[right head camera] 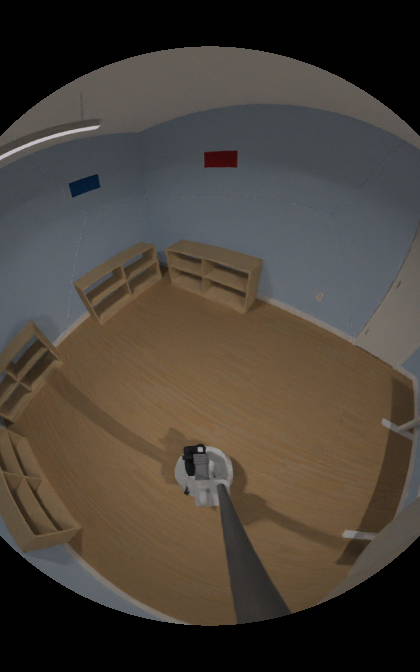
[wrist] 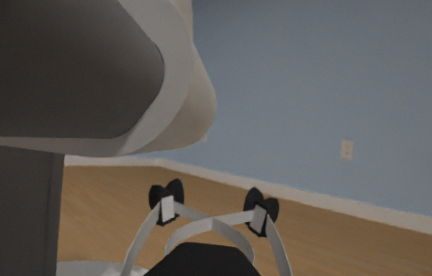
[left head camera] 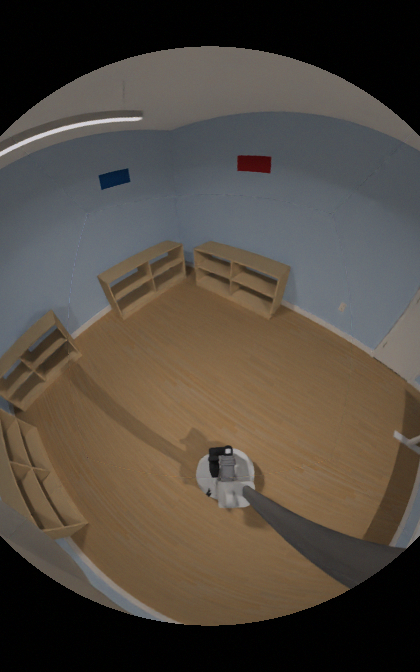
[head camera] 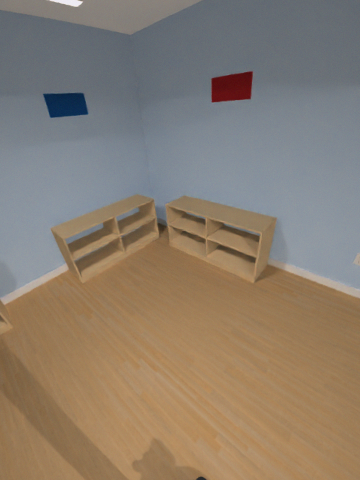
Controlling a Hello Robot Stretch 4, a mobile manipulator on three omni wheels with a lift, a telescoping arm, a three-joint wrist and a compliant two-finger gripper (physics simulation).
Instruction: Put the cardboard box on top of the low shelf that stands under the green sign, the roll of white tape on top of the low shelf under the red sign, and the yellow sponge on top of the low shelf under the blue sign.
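Places are measured from the robot's base along level axes (x ahead, y left, z up), in millimetres.
Pixels of known places: gripper, fingertip midpoint: (wrist: 214,198).
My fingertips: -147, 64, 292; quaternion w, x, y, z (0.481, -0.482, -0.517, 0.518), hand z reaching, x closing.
Behind a point stands the place of what it marks, as x, y, z.
The blue sign (head camera: 66,105) @[2387, 1267, 1718] (left head camera: 114,179) (right head camera: 84,185) hangs over a low wooden shelf (head camera: 103,214) @[2185, 1086, 583] (left head camera: 138,258) (right head camera: 115,263) left of the room corner. The red sign (head camera: 232,87) @[2332, -368, 1725] (left head camera: 254,164) (right head camera: 220,159) hangs over a second low shelf (head camera: 222,212) @[2110, -287, 583] (left head camera: 242,258) (right head camera: 215,255) right of the corner. No objects show on either top. My gripper (wrist: 214,198) @[-147, 64, 292] is open and empty in the wrist view, with floor and wall beyond its fingers. The cardboard box, white tape, yellow sponge and green sign do not show in the current views.
A third low shelf (left head camera: 25,336) stands along the left, and a fourth shelf (left head camera: 67,529) (right head camera: 55,539) is nearer at lower left. White table legs (left head camera: 407,437) (right head camera: 360,535) show at the right. A door (right head camera: 395,310) is at the right wall. My mast (right head camera: 250,560) covers floor behind the base.
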